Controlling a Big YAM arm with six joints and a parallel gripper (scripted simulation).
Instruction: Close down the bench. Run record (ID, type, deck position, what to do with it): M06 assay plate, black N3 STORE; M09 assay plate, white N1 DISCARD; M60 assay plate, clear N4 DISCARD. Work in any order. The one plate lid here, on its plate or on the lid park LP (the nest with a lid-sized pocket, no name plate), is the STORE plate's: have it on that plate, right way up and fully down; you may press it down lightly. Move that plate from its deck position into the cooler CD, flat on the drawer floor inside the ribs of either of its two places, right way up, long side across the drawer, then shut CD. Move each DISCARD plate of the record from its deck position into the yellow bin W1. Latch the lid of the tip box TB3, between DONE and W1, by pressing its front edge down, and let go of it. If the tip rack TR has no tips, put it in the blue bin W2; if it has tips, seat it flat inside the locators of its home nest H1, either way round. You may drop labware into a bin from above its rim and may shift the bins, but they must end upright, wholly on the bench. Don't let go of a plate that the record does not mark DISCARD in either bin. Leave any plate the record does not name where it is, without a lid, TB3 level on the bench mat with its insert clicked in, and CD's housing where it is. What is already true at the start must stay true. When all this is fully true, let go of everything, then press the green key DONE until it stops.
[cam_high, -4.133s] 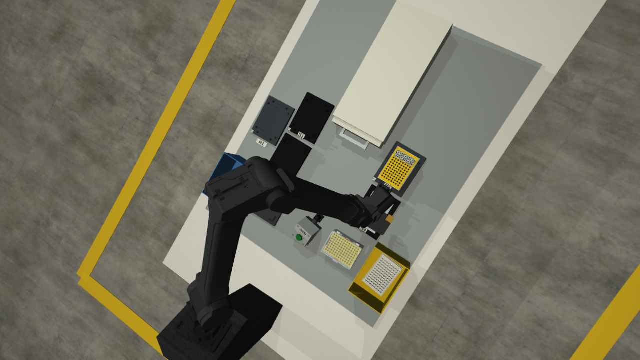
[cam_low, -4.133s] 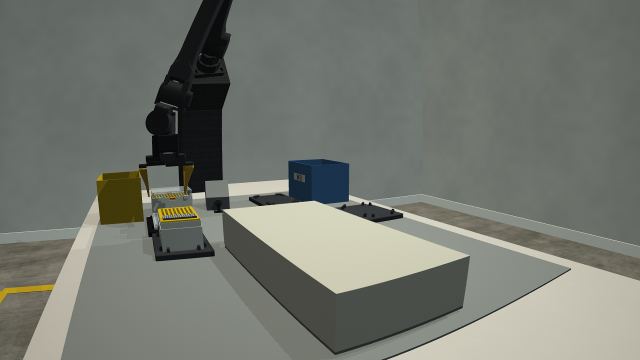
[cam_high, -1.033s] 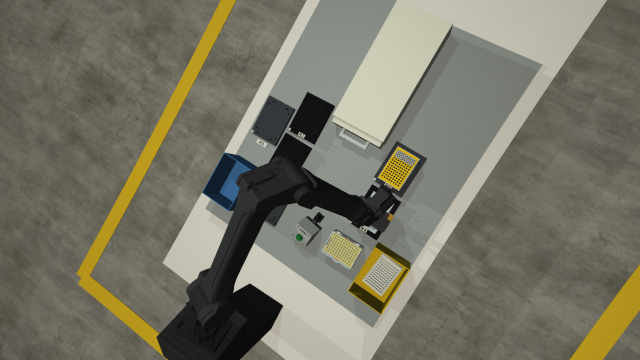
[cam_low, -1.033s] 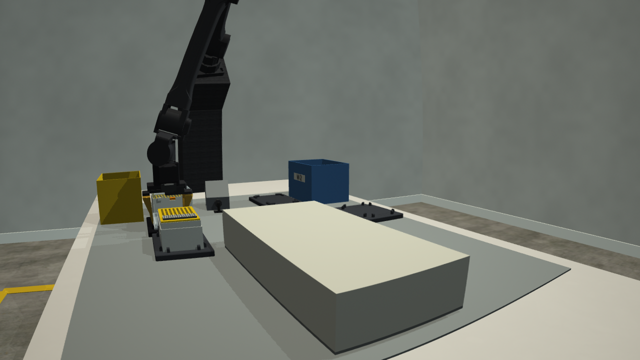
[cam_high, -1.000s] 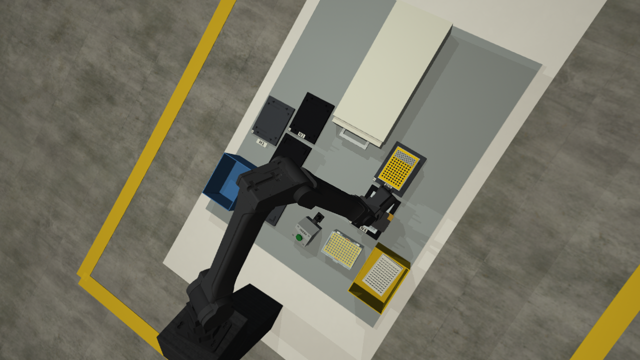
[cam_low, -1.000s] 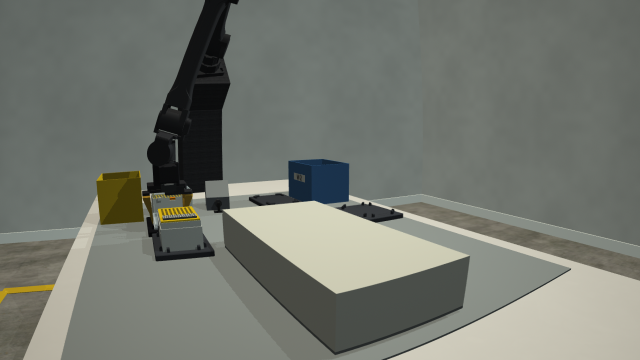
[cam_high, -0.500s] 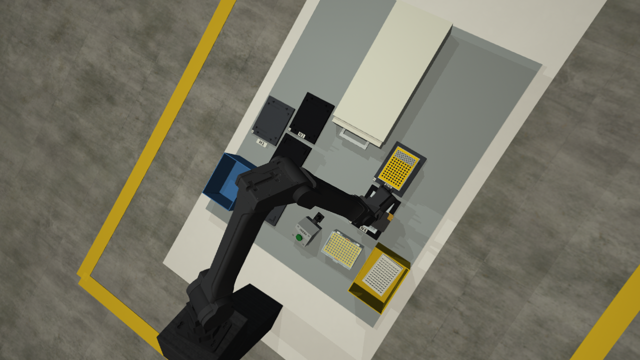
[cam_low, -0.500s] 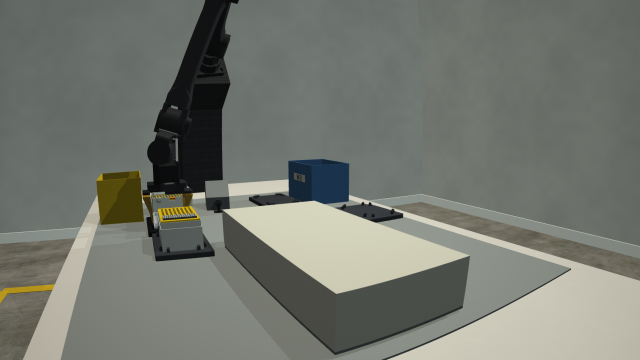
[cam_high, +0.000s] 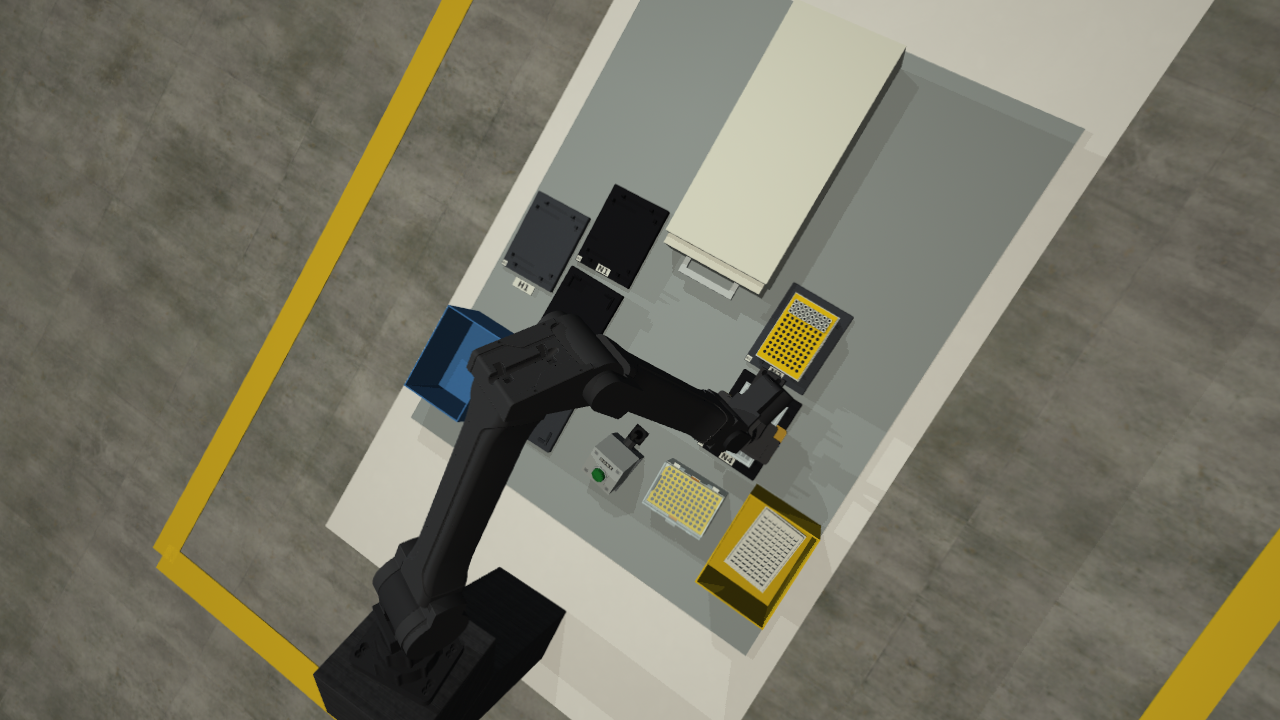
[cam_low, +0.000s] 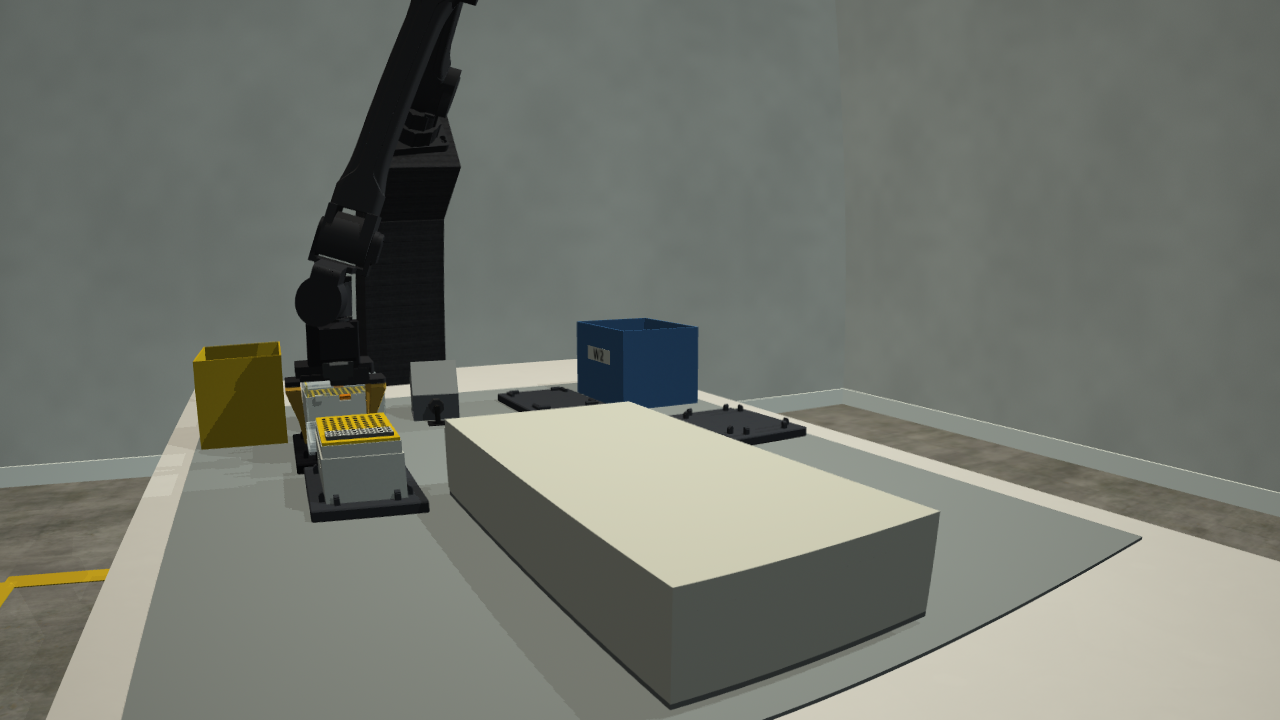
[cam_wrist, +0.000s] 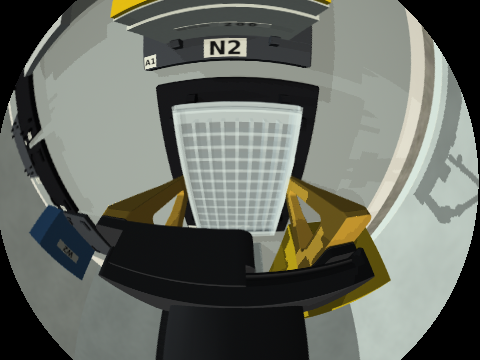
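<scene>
Now: the nest N4 20 mm below my hand. Round my hand: yellow tip rack: 170 mm ahead, 40 mm to the right, 30 mm above; then tip box TB3: 160 mm behind, 60 mm to the left, 20 mm above; then clear plate: right at my hand.
</scene>
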